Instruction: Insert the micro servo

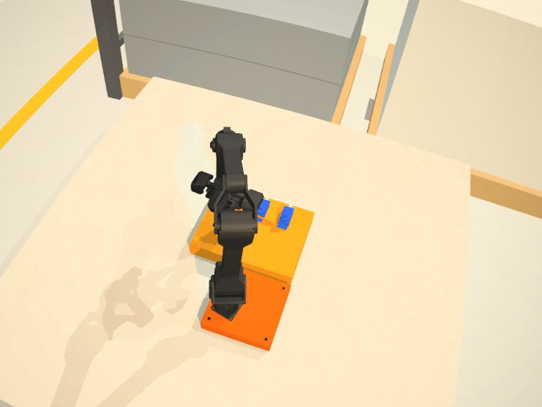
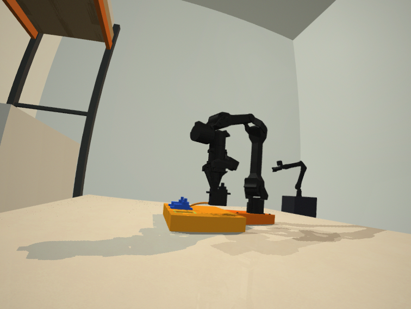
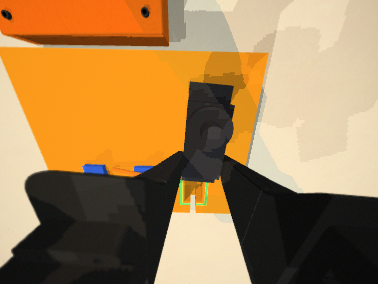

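Now: the orange deck 100 mm below my gripper tip and 80 mm to the right of it.
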